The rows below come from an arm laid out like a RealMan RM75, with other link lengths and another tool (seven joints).
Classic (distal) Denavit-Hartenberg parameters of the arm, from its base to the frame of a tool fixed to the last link. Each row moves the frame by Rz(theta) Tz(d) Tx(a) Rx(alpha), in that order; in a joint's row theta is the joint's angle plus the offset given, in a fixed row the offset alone. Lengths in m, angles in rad.
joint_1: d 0.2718  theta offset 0  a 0  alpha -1.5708
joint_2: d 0  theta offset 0  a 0  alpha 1.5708
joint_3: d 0.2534  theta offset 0  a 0  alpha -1.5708
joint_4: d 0  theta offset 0  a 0  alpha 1.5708
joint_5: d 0.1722  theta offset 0  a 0  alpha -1.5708
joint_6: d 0  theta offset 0  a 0  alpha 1.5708
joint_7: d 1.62  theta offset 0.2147  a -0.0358  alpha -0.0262
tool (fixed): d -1.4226  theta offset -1.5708  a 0  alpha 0
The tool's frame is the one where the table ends.
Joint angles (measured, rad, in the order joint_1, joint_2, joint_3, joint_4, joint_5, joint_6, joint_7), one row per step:
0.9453, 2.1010, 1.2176, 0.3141, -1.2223, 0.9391, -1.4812
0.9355, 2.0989, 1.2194, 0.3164, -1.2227, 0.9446, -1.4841
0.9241, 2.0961, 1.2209, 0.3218, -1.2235, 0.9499, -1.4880
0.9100, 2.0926, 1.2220, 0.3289, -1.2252, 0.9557, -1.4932
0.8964, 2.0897, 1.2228, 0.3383, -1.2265, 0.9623, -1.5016
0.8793, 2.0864, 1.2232, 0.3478, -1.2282, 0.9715, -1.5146
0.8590, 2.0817, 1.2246, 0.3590, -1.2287, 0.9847, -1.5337
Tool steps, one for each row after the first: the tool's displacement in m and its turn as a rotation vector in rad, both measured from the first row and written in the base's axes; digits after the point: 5 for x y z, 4 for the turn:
0.00273, -0.00137, 0.00072, -0.0021, 0.0029, -0.0049
0.00524, -0.00275, 0.00168, -0.0035, 0.0065, -0.0075
0.00839, -0.00451, 0.00282, -0.0050, 0.0097, -0.0093
0.01019, -0.00657, 0.00373, -0.0071, 0.0149, -0.0055
0.01297, -0.00961, 0.00468, -0.0108, 0.0199, 0.0002
0.01581, -0.01321, 0.00624, -0.0149, 0.0280, 0.0098

